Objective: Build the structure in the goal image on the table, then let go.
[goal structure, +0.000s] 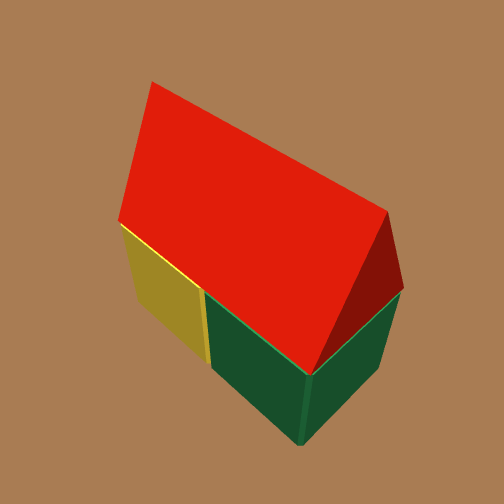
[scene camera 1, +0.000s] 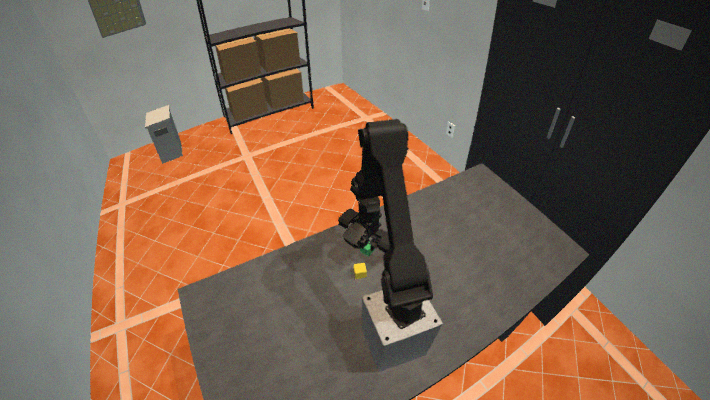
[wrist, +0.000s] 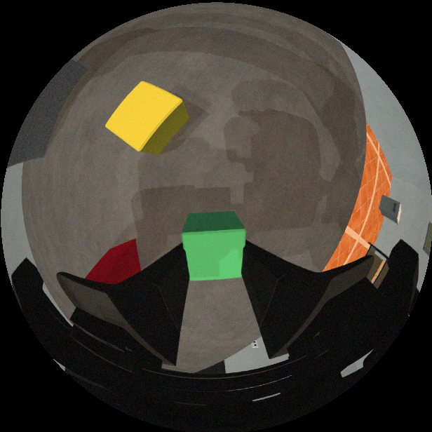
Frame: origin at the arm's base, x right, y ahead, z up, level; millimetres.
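Where they show: gripper, fingertip midpoint: (scene camera 1: 367,247); arm's base, link origin: (scene camera 1: 405,312).
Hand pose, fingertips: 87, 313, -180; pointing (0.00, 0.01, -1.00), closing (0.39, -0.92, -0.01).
Things, the pixels of their centre, and the offset from my fingertips, as dx, dy, dz. Level surfaces: height alone.
- green cube, body centre: (scene camera 1: 367,247) -2, -1, +0
- yellow cube, body centre: (scene camera 1: 360,270) -63, -66, +0
- table, surface height: dz -16
A green cube (scene camera 1: 367,249) (wrist: 215,255) is between the two black fingertips of my gripper (wrist: 213,246), which touch it on both sides. My gripper is shut on the green cube, at or close above the table top; the exact height cannot be told. A yellow cube (scene camera 1: 360,271) (wrist: 145,116) lies on the table (scene camera 1: 500,240) (wrist: 200,70), apart from the green cube, nearer the arm's base. A red block (wrist: 119,262) shows partly at the lower left in the wrist view, mostly hidden behind a finger. The red block cannot be made out in the scene view.
The arm's base stands on a grey pedestal (scene camera 1: 400,345) at the table's near edge. Beyond the table are a shelf rack (scene camera 1: 220,100) with cardboard boxes (scene camera 1: 245,100), a grey bin (scene camera 1: 167,140) and a black cabinet (scene camera 1: 530,200). The arm casts shadows across the table's left half.
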